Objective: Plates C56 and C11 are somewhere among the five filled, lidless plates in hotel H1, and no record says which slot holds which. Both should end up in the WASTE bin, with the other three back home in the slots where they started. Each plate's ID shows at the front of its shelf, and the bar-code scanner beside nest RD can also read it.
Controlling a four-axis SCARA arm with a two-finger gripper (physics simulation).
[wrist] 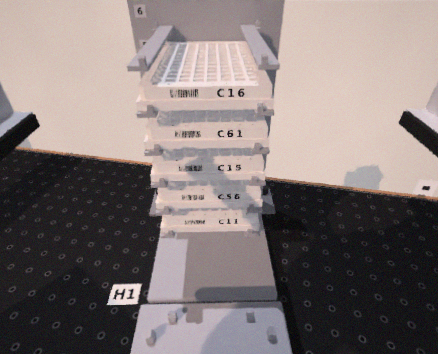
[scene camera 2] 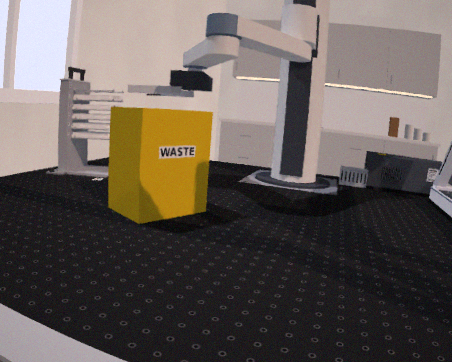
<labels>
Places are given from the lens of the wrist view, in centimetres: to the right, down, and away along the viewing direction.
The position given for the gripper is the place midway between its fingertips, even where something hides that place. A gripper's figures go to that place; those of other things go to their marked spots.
gripper [wrist: 218, 98]: 0, -3, 11
hotel foot [wrist: 223, 265]: 0, 10, 33
</labels>
